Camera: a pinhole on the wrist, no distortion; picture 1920 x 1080 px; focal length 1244.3 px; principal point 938.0 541.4 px. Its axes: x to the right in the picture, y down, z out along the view. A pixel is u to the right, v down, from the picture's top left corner.
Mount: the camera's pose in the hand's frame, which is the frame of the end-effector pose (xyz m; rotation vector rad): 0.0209 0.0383 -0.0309 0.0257 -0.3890 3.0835
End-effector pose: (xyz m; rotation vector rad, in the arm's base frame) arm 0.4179 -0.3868 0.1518 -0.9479 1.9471 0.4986
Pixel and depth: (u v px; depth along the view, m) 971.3 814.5 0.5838
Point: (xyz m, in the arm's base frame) 0.8680 -0.2050 -0.1139
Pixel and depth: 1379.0 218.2 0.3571
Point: 0.5999 -0.0953 0.0551
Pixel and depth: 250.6 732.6 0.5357
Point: 0.7110 -0.3349 -0.3587
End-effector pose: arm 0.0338 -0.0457 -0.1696 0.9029 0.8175 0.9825
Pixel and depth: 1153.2 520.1 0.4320
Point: 0.3821 -0.2050 -0.0601
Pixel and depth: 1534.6 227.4 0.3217
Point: 0.2458 -0.2277 0.0095
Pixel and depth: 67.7 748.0 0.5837
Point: 0.6925 0.1704 -0.2328
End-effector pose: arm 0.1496 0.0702 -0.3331 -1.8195 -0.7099 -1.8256
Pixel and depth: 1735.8 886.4 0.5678
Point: 0.3668 0.5607 -0.6880
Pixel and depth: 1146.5 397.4 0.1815
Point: 0.2736 0.1570 -0.3406
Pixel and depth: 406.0 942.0 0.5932
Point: 0.3220 0.6280 -0.0742
